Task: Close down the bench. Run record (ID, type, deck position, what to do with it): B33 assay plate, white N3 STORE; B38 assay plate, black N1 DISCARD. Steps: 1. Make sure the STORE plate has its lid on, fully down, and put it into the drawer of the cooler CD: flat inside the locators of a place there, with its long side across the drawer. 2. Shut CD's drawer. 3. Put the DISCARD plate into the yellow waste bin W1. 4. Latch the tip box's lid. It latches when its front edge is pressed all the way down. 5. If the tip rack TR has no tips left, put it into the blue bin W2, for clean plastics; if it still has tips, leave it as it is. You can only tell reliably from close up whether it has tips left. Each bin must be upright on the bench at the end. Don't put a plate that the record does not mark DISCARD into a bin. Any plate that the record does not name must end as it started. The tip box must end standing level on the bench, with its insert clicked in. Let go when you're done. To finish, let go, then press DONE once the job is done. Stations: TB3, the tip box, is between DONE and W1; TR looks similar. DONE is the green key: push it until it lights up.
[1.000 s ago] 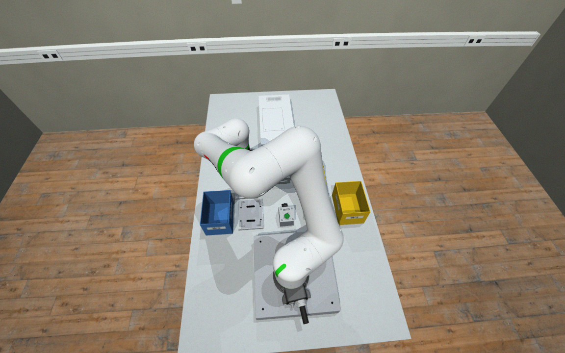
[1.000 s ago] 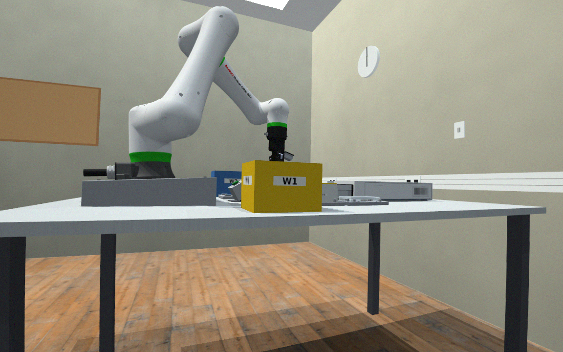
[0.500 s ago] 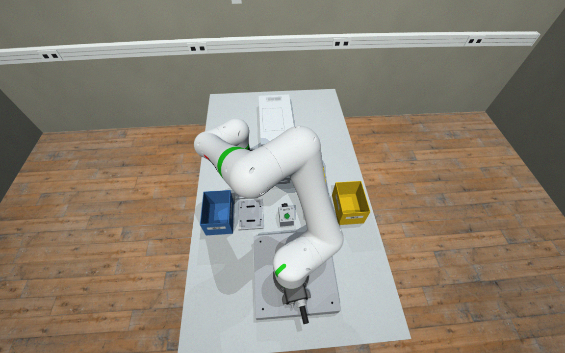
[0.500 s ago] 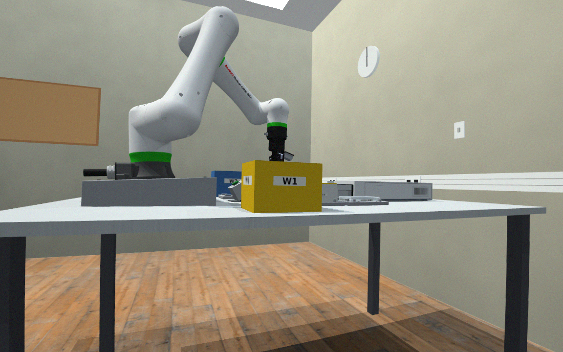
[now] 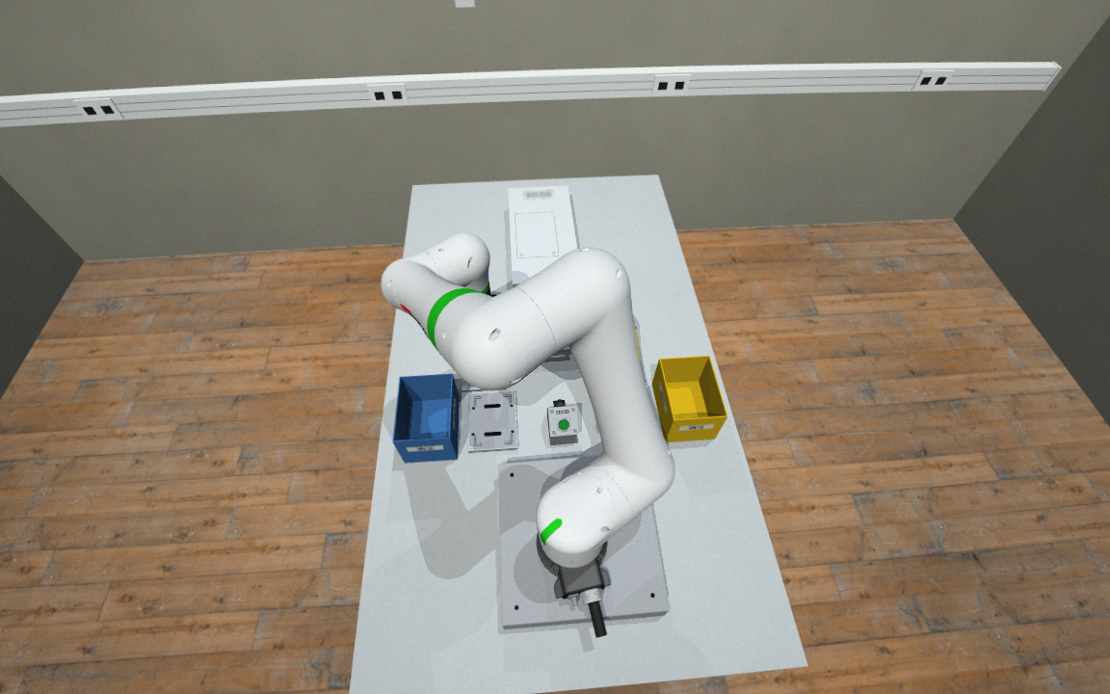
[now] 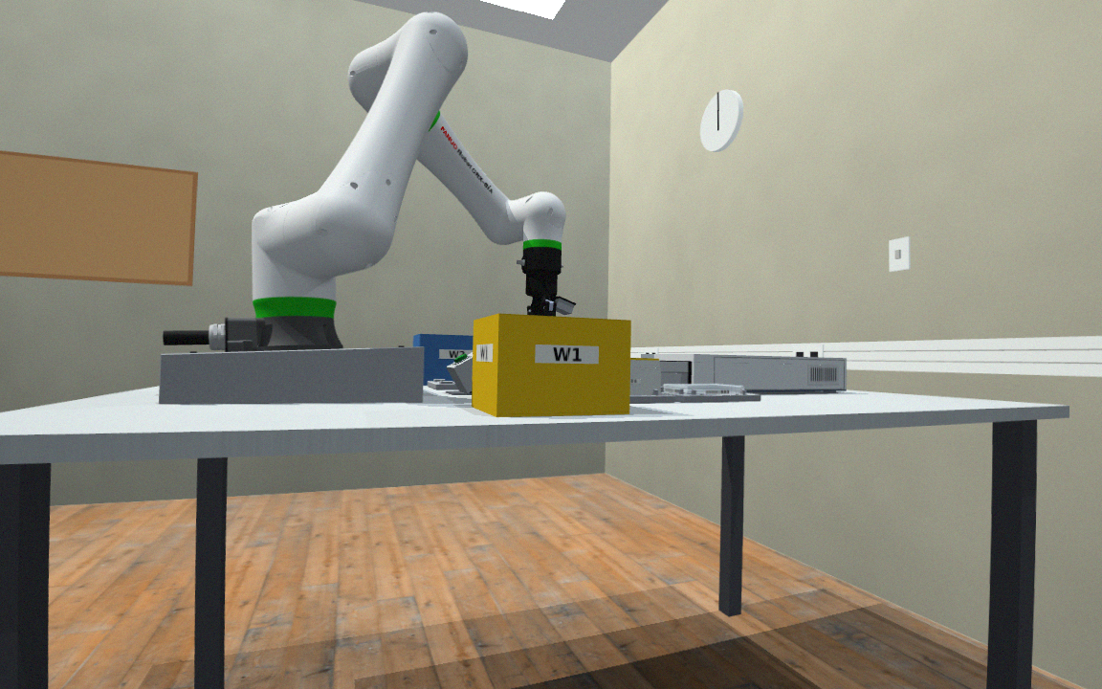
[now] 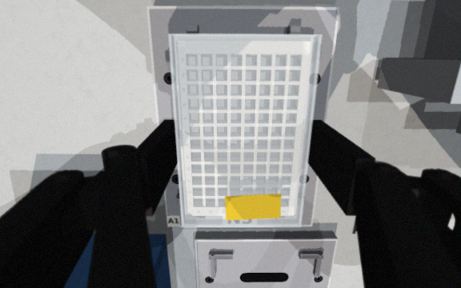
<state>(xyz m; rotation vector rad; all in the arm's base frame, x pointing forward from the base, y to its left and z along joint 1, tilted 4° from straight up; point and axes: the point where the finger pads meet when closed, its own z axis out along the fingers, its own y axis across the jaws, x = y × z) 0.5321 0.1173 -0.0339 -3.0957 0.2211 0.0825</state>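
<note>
The clear plate lid lies 20 mm below my hand. From my hand the other things lie so: N1 label 100 mm ahead, 20 mm to the right, 40 mm below; then grey N3 nest 50 mm below; then white plate 30 mm below.
</note>
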